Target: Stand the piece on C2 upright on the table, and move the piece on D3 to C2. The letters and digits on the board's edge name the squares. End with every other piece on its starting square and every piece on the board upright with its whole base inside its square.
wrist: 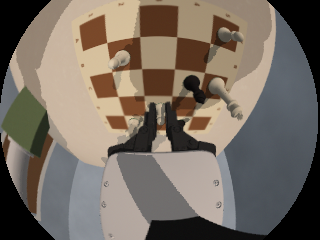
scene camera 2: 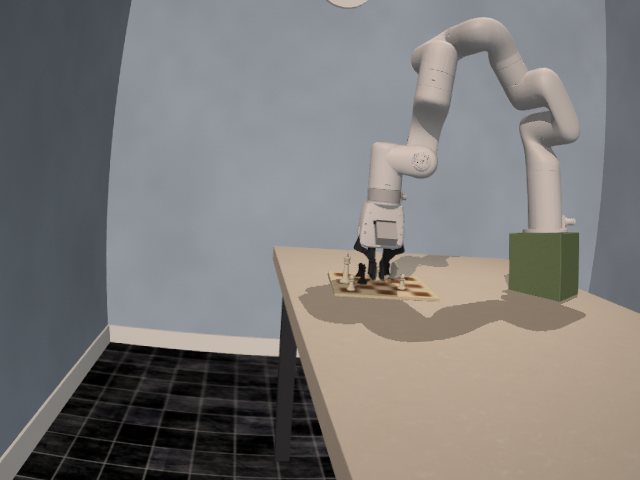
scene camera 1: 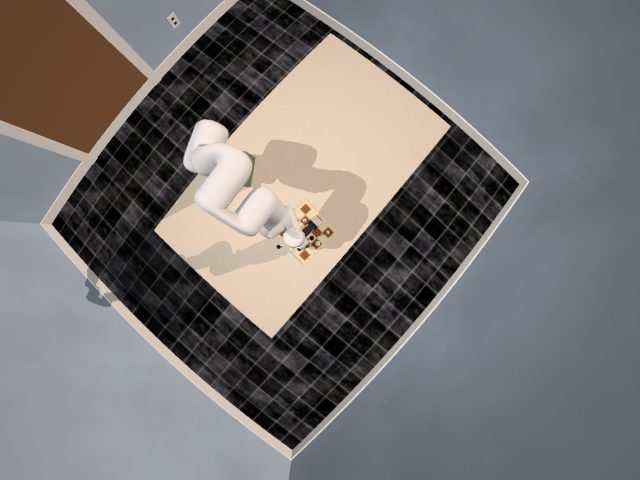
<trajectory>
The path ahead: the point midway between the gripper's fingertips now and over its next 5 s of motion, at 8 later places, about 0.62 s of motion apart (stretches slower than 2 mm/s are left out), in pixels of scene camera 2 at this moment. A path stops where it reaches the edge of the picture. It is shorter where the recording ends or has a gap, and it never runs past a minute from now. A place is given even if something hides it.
My gripper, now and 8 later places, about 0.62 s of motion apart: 376, 278; 379, 247; 388, 236; 401, 242; 399, 270; 397, 281; 398, 273; 401, 244; 402, 236
</trajectory>
